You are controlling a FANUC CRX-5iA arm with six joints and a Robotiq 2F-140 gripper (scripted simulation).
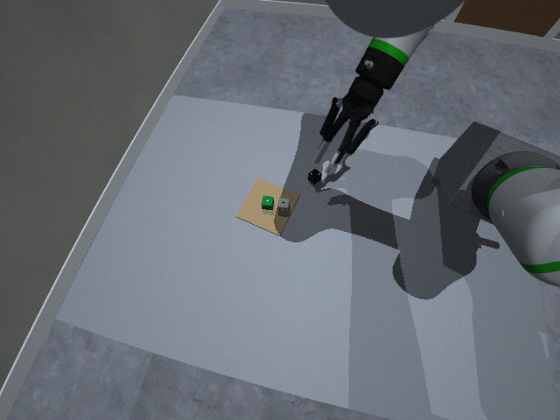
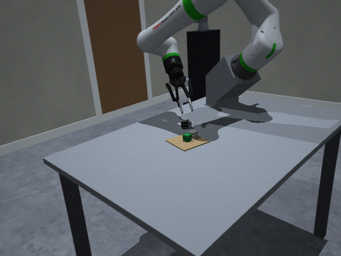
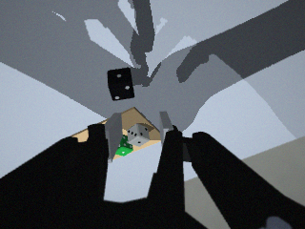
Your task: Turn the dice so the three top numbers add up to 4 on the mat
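Now: hand 20 mm short of the black die, 10 mm to the right of it and 90 mm above it. The rest, counted from my hand: tan mat (130 mm ahead, 140 mm to the left, 100 mm below); white die (80 mm ahead, 130 mm to the left, 90 mm below); green die (130 mm ahead, 140 mm to the left, 90 mm below).
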